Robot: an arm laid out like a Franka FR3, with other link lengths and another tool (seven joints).
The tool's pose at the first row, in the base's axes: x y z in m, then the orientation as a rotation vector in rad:
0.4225 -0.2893 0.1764 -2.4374 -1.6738 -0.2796
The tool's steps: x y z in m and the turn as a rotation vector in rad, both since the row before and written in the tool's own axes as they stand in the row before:
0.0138 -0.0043 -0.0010 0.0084 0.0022 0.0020
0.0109 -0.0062 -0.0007 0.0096 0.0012 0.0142
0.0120 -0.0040 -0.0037 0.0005 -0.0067 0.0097
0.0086 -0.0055 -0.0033 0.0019 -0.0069 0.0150
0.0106 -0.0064 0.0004 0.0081 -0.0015 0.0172
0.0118 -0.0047 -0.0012 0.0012 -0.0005 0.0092
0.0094 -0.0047 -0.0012 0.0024 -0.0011 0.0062
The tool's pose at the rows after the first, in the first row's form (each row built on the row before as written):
0.4233 -0.2756 0.1810 -2.4317 -1.6682 -0.2743
0.4213 -0.2638 0.1847 -2.4350 -1.6473 -0.2651
0.4218 -0.2525 0.1915 -2.4455 -1.6376 -0.2553
0.4198 -0.2436 0.1971 -2.4590 -1.6209 -0.2433
0.4181 -0.2316 0.1996 -2.4666 -1.5975 -0.2320
0.4186 -0.2196 0.2039 -2.4728 -1.5857 -0.2290
0.4182 -0.2097 0.2076 -2.4761 -1.5776 -0.2247

